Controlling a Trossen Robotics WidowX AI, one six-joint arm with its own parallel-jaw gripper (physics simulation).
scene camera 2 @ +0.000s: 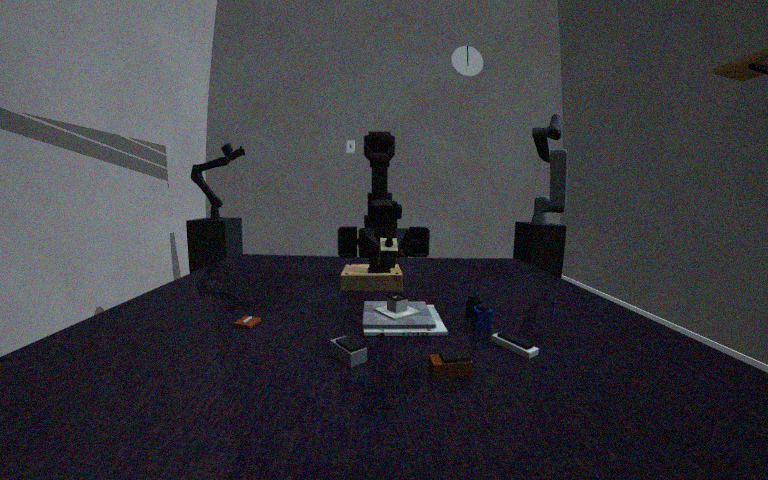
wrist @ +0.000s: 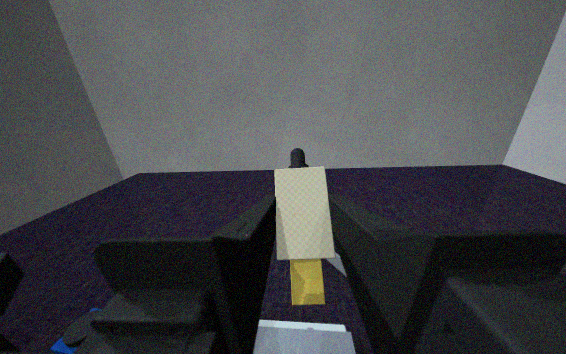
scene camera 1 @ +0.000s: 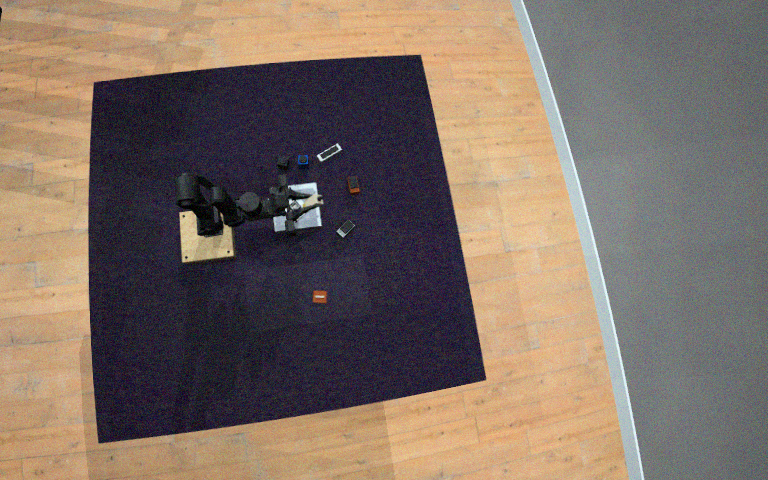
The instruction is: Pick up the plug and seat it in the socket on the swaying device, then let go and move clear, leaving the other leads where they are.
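The plug point(scene camera 1: 313, 201) point(scene camera 2: 388, 246) point(wrist: 304, 215) is a beige block with a black stub on one end and a yellow tip on the other. My gripper point(scene camera 1: 307, 203) point(wrist: 301, 198) is shut on the beige block and holds it in the air, above and behind the socket as scene camera 2 sees it. The yellow tip shows below the block in the wrist view. The socket point(scene camera 2: 397, 305) is a small grey box on a white plate point(scene camera 2: 415, 310), on the grey and white device point(scene camera 1: 308, 220) point(scene camera 2: 370, 321) point(wrist: 302, 342). The arm partly hides the device in scene camera 1.
Near the device are blue point(scene camera 1: 303, 160) point(scene camera 2: 482, 319) and black point(scene camera 1: 283, 162) point(scene camera 2: 471, 306) blocks, a white bar point(scene camera 1: 320, 156), a brown-orange block point(scene camera 1: 355, 190) point(scene camera 2: 450, 369) and a grey block point(scene camera 1: 340, 232) point(scene camera 2: 353, 356). An orange block point(scene camera 1: 320, 300) lies apart. The wooden base point(scene camera 1: 189, 249) point(scene camera 2: 370, 281) holds the arm.
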